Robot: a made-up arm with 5 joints.
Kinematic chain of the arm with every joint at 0, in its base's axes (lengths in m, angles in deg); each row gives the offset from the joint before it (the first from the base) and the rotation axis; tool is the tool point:
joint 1: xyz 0 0 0.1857 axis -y
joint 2: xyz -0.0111 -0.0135 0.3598 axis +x
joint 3: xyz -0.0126 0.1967 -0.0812 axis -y
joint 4: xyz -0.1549 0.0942 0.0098 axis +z
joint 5: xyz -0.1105 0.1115 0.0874 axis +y
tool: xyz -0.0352 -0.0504 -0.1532
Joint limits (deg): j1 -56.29..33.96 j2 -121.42..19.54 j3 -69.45..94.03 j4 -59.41..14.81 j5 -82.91..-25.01
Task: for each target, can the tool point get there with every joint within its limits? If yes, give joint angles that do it. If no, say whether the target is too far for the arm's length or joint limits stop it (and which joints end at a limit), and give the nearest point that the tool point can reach.
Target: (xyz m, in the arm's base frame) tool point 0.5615 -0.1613 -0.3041
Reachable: no: joint limits stop it (at a limit: joint 3, joint 5) | nearest point 0.0878 -0.0798 0.1091 | short by 0.634 m
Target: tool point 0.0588 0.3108 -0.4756
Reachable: no: joint limits stop it (at a limit: joint 1, joint 5) | nearest point -0.0709 0.1362 0.0480 | short by 0.567 m
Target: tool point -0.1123 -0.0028 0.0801
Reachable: yes | joints 24.08 -64.20 15.90 -52.83 -32.40
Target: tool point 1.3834 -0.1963 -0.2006
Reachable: no: too far | nearest point 0.2324 -0.4605 0.2807 | short by 1.275 m
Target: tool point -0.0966 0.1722 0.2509
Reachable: yes | joints -23.38 -35.19 44.30 -14.58 -64.87
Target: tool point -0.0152 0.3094 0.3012
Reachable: yes | joints -8.35 -6.01 77.30 -30.41 -54.19
